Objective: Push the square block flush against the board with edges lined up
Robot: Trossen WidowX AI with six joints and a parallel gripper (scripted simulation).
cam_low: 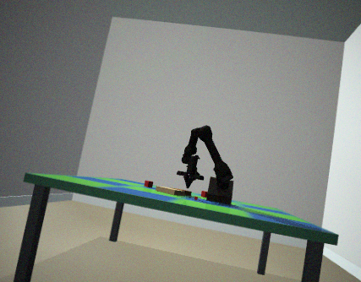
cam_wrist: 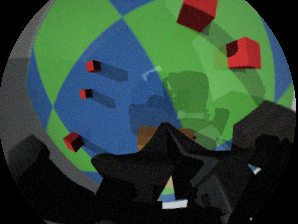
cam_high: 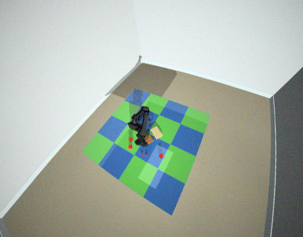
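My gripper tip is now 80 mm to the right of the brown square block, 30 mm above it and 20 mm short of it. The rest, counted from my gripper tip: pale tan board 210 mm to the left, 50 mm ahead, 30 mm below.
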